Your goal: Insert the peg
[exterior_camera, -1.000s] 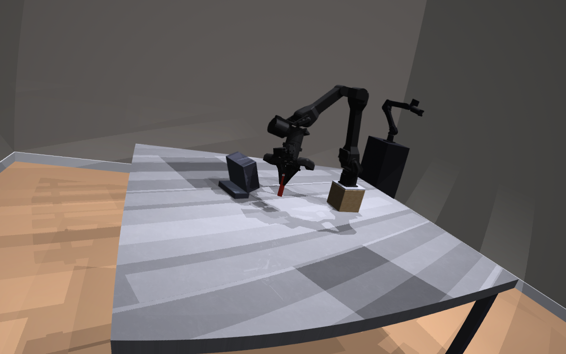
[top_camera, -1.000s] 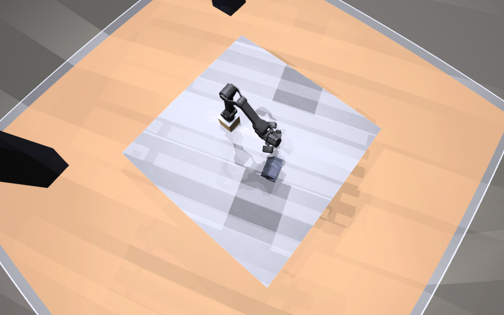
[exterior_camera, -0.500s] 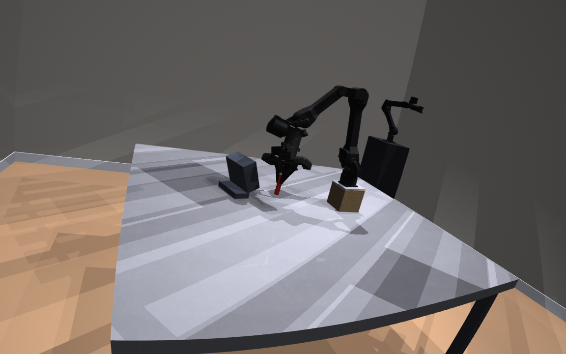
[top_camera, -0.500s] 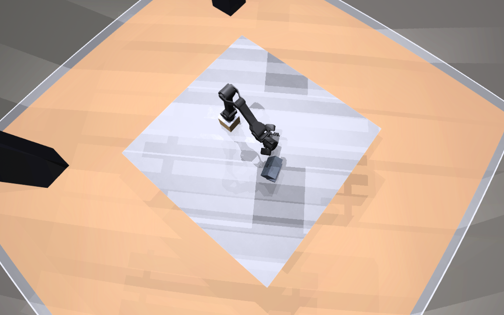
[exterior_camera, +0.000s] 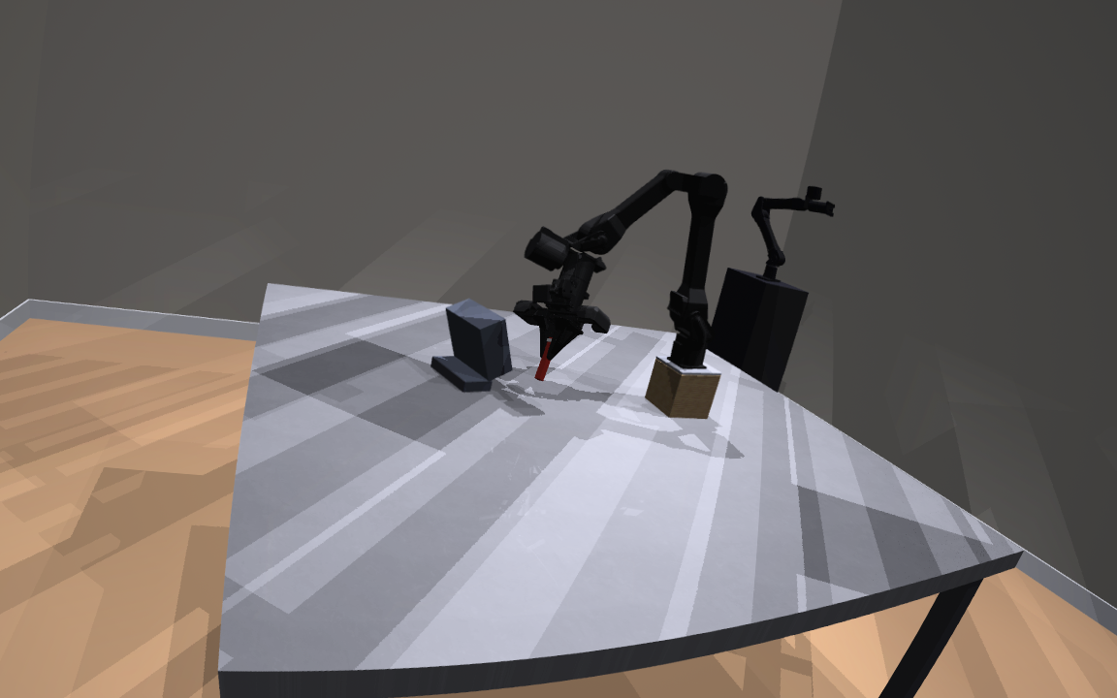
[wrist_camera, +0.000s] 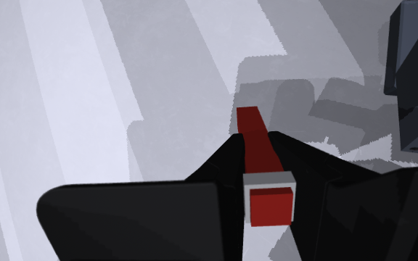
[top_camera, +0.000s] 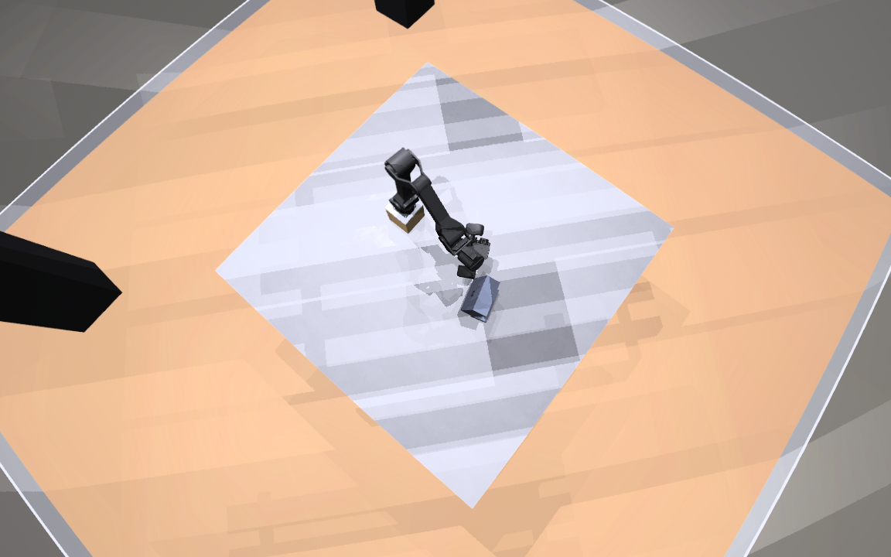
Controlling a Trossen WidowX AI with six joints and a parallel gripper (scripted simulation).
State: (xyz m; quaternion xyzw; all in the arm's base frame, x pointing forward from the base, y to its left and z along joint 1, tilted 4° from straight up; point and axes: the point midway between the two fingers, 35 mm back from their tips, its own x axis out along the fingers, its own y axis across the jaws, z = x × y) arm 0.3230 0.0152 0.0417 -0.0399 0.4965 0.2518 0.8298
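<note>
My gripper tip is now 9 cm short of the sloped panel, 12 cm to the left of it and 1 cm above it. Round my gripper tip: red square peg (1 cm behind, 1 cm to the right, 1 cm above); then low foot (11 cm ahead, 12 cm to the right, 8 cm below).
</note>
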